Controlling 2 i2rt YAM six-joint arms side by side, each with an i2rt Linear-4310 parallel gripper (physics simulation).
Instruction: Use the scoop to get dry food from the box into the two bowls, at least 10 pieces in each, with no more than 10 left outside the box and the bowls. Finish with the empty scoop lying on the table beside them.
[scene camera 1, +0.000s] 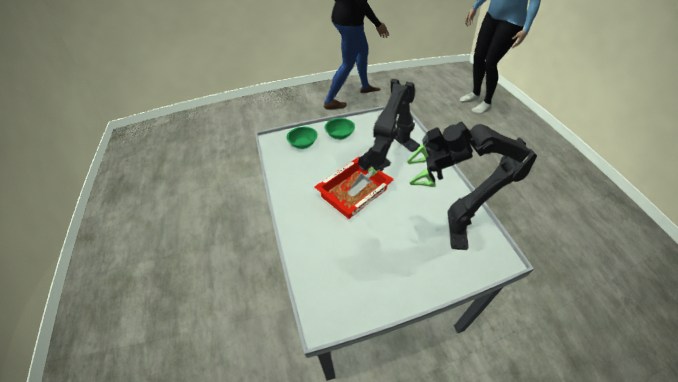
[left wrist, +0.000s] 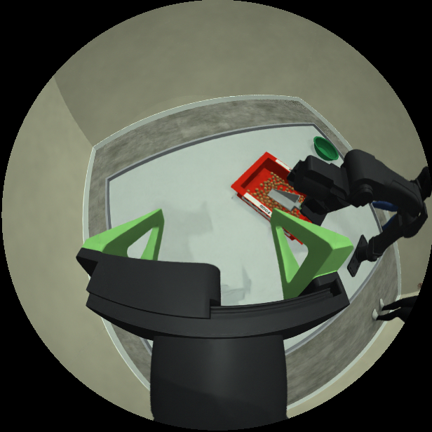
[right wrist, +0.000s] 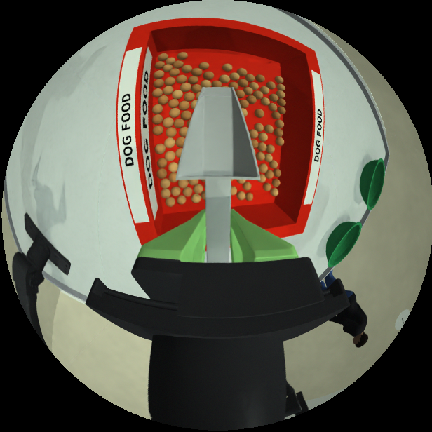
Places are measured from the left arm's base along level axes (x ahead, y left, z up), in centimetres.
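Pixels of known places: left gripper, fingertip midpoint: (scene camera 1: 408, 172); right gripper, fingertip midpoint: (scene camera 1: 371, 173); left arm's base, link origin: (scene camera 1: 457, 229); right arm's base, link origin: (scene camera 1: 403, 139).
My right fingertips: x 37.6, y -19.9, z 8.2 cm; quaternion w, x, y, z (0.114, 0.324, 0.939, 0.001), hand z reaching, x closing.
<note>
For each thing: its top centre in the pictures, then the offset to it from my right fingertips. "*": a spot on its surface instead. Level surfaces: height alone.
- red dog food box, surface spot: (scene camera 1: 348, 210) * dz -1.9, dx +7.7, dy +20.0 cm
- table with many round brown pieces, top centre: (scene camera 1: 340, 190) dz -6.7, dx +12.8, dy +5.4 cm
- white table, surface height: dz -8.2 cm
The red dog food box (scene camera 1: 348, 210) (left wrist: 250, 170) (right wrist: 294, 125) stands on the table with many round brown pieces (scene camera 1: 340, 192) (left wrist: 262, 192) (right wrist: 168, 122) on its floor. My right gripper (scene camera 1: 372, 171) (left wrist: 303, 210) (right wrist: 217, 215) is shut on the handle of the grey scoop (scene camera 1: 359, 186) (left wrist: 284, 198) (right wrist: 217, 132). The scoop's blade is over the box's inside, and no pieces show in it. Two green bowls (scene camera 1: 302, 137) (scene camera 1: 340, 128) (right wrist: 372, 184) (right wrist: 343, 244) stand side by side; no food shows in them. My left gripper (scene camera 1: 410, 172) (left wrist: 216, 214) is open and empty, above the table right of the box.
The white table (scene camera 1: 320, 280) has a grey raised edge. The bowls stand near its far left corner in scene camera 1. The right arm reaches over the box's far side. Two people (scene camera 1: 352, 50) (scene camera 1: 495, 50) stand on the floor beyond the table.
</note>
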